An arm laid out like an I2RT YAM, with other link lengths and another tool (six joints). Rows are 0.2 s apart.
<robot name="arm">
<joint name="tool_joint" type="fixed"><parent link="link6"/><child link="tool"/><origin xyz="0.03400 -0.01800 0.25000" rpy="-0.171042 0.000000 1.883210"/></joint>
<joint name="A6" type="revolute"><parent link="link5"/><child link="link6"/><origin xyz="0.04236 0.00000 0.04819" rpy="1.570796 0.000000 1.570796"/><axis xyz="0 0 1"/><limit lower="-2.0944" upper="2.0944"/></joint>
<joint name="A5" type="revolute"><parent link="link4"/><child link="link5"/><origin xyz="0.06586 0.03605 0.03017" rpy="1.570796 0.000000 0.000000"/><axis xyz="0 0 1"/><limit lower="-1.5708" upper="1.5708"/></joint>
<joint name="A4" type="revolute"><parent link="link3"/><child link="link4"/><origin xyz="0.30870 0.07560 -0.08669"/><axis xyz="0 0 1"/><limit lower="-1.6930" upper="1.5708"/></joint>
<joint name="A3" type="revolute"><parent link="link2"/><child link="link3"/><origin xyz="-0.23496 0.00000 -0.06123" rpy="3.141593 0.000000 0.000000"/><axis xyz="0 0 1"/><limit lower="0.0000" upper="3.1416"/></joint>
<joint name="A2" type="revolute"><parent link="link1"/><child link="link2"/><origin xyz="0.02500 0.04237 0.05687" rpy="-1.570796 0.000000 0.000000"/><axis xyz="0 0 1"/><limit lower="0.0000" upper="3.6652"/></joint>
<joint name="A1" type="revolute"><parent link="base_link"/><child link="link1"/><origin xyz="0.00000 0.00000 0.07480"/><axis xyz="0 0 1"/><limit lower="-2.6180" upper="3.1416"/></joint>
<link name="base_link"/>
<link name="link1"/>
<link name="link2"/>
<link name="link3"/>
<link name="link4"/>
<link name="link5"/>
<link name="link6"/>
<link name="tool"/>
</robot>
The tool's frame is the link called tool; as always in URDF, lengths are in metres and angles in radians.
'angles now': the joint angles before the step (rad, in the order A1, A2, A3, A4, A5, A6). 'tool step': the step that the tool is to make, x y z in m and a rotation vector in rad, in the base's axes. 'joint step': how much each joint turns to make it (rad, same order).
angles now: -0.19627 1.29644 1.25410 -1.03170 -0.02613 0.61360
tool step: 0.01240 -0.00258 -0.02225 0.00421 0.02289 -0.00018
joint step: 0.00000 0.07247 -0.00001 0.04920 0.00038 0.00000
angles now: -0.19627 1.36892 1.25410 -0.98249 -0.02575 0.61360
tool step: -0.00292 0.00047 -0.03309 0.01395 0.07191 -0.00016
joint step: 0.00001 0.08280 0.00002 0.00953 0.00038 0.00001
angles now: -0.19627 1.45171 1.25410 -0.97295 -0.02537 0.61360
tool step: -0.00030 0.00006 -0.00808 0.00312 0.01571 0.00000
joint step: 0.00000 0.02097 -0.00001 0.00497 0.00000 0.00000
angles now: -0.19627 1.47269 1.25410 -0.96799 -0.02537 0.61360
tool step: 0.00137 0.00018 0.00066 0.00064 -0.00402 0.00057
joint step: -0.00001 0.00001 0.00078 0.00304 -0.00153 0.00000
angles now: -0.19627 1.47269 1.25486 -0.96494 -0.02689 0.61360
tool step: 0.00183 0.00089 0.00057 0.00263 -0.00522 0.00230
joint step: 0.00000 -0.00001 0.00037 0.00421 -0.00420 -0.00076
